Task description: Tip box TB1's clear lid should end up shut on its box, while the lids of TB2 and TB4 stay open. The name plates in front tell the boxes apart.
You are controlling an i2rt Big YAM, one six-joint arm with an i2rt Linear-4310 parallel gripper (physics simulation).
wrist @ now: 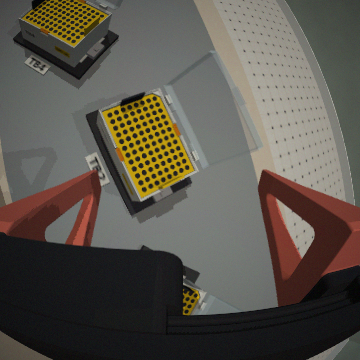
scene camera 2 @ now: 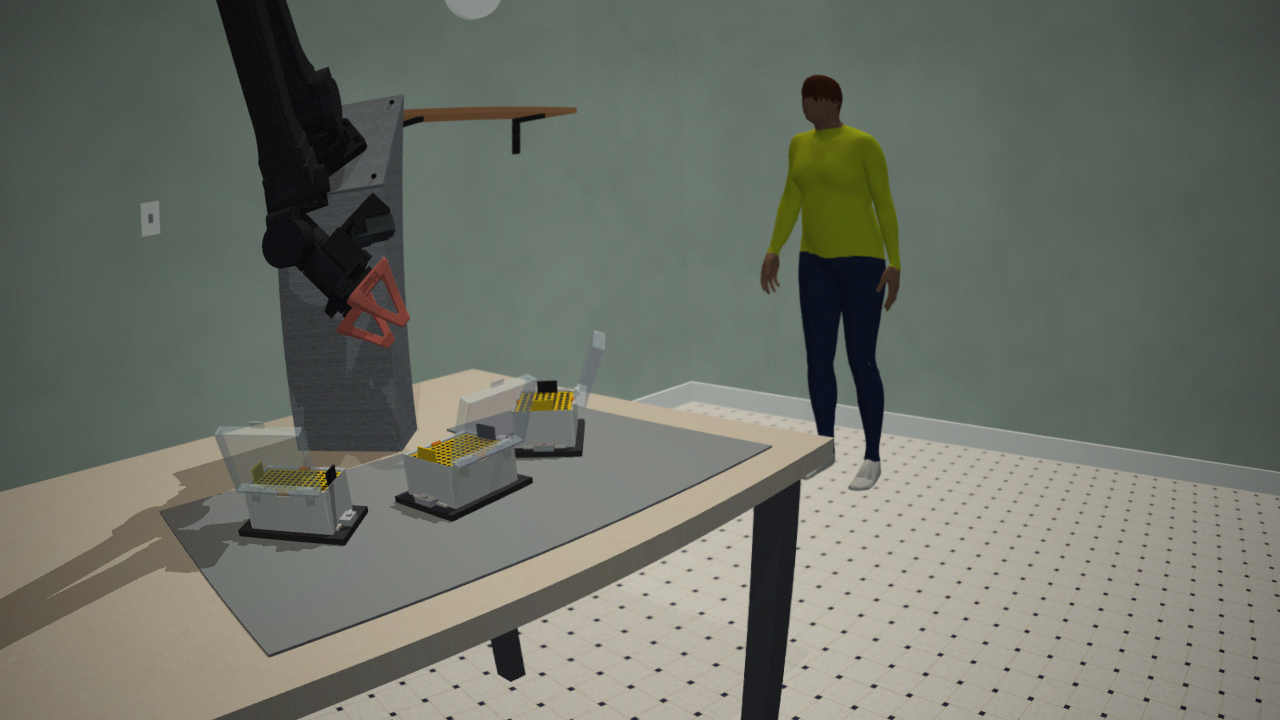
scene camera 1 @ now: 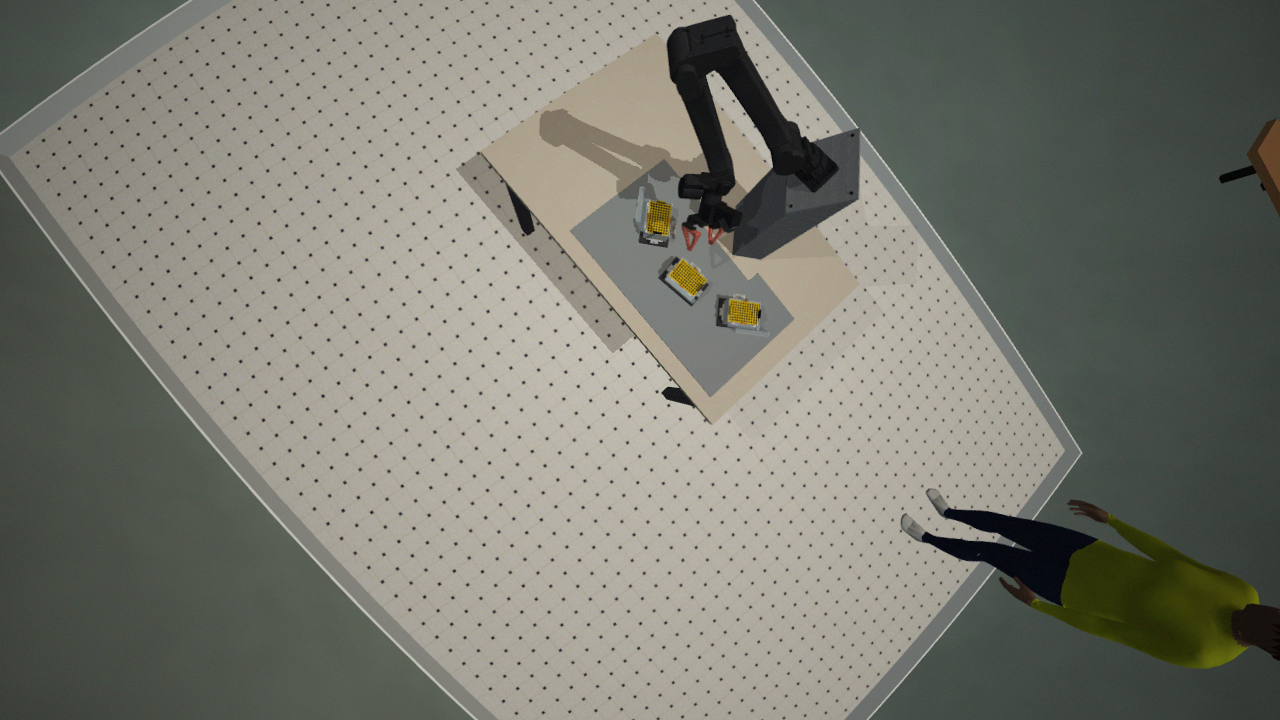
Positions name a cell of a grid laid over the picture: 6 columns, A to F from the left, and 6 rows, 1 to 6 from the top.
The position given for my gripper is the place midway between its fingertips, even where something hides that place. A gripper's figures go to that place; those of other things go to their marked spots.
Scene:
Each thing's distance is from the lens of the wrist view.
my gripper (wrist: C3): 0.13 m
grey mat (wrist: D4): 0.38 m

